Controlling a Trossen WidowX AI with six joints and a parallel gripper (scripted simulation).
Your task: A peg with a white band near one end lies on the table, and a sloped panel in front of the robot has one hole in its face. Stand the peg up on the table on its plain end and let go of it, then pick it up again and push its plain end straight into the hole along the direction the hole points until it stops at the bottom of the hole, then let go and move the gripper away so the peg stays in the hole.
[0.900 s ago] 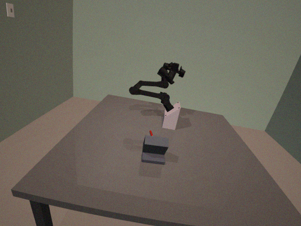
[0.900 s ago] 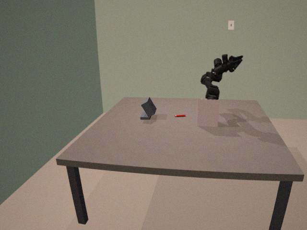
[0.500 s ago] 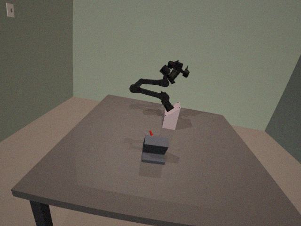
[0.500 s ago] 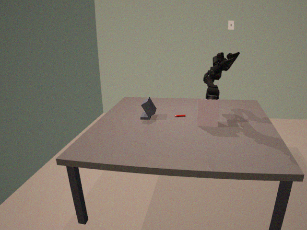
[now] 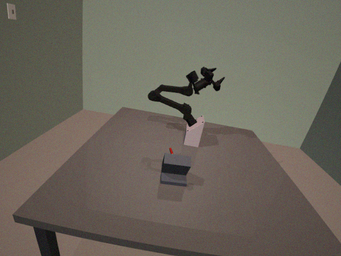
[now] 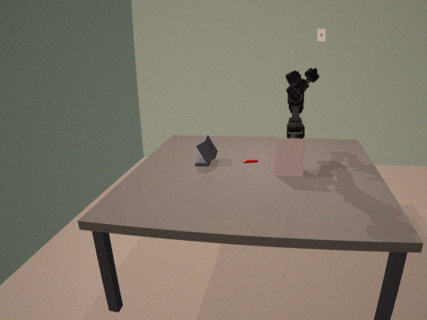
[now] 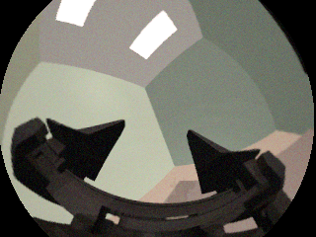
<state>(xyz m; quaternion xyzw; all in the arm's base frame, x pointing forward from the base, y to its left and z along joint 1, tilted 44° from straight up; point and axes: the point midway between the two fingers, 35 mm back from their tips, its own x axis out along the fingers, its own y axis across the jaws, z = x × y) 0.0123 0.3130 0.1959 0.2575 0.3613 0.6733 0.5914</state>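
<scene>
My gripper tip is 280 mm short of the red peg, 260 mm to the left of it and 500 mm above it. From my gripper tip the other things lie so: blue-grey sloped panel (500 mm ahead, 270 mm to the right, 430 mm below).
</scene>
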